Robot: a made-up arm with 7 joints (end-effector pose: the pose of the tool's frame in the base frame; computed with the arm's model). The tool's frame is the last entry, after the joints.
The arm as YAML. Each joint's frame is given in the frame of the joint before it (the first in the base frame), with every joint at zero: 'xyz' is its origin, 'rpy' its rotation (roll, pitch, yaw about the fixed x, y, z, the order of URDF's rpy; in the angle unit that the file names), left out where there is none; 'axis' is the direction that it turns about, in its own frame. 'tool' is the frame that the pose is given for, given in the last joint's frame.
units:
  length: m
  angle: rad
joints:
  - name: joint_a
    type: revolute
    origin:
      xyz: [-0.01, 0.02, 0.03]
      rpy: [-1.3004, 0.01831, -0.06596]
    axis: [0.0, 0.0, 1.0]
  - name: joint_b
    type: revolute
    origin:
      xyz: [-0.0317, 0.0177, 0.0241]
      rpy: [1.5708, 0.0, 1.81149]
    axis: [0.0, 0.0, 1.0]
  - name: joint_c
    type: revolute
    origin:
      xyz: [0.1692, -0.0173, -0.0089]
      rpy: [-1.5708, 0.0, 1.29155]
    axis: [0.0, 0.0, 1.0]
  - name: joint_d
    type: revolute
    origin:
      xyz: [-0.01, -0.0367, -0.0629]
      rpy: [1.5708, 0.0, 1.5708]
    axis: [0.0, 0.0, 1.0]
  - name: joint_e
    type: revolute
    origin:
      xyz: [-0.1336, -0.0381, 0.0]
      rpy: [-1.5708, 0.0, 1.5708]
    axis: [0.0, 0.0, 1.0]
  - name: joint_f
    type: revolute
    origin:
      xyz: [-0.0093, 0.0, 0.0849]
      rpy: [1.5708, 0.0, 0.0]
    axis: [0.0, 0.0, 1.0]
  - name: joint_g
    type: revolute
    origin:
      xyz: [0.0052, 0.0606, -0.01]
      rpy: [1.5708, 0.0, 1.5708]
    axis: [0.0, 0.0, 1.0]
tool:
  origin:
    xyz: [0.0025, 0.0, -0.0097]
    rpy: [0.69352, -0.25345, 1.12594]
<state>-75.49 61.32 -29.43 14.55 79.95 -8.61 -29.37</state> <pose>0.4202 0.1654 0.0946 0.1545 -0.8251 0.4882 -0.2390</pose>
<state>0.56 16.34 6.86 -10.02 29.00 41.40 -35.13</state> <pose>0.1864 0.1982 -0.2908 0.5912 0.7287 0.2527 0.2357</pose>
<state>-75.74 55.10 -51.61 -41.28 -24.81 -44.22 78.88</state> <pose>0.1910 -0.0584 0.0250 0.8381 -0.2827 -0.2325 0.4045</pose>
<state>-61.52 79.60 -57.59 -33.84 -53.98 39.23 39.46</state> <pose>0.2659 0.0767 -0.1120 0.5628 0.7080 -0.1196 0.4096</pose>
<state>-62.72 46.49 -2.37 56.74 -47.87 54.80 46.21</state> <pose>0.3989 0.2868 -0.1499 0.3112 0.4846 0.5598 0.5958</pose>
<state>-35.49 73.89 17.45 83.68 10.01 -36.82 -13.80</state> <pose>0.1416 0.5210 -0.0862 0.3489 0.7269 0.0122 0.5914</pose>
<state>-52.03 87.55 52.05 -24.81 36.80 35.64 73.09</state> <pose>0.0114 0.2426 0.3356 0.4662 0.3383 0.2600 -0.7750</pose>
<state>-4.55 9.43 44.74 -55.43 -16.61 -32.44 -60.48</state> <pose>0.1124 0.2099 0.0038 0.5211 0.3920 -0.6391 0.4079</pose>
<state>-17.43 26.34 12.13 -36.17 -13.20 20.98 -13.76</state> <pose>0.2699 0.1403 -0.0597 0.7747 0.3768 -0.1720 0.4777</pose>
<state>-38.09 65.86 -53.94 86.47 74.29 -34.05 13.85</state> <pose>0.1115 0.5002 -0.1921 0.1014 0.9194 -0.2439 -0.2915</pose>
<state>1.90 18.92 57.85 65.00 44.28 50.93 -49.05</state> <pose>-0.1610 0.3021 -0.4029 0.2904 0.3496 0.8894 0.0494</pose>
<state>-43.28 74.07 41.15 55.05 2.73 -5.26 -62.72</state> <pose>0.1992 0.5184 0.0544 0.6290 0.5956 -0.0216 0.4992</pose>
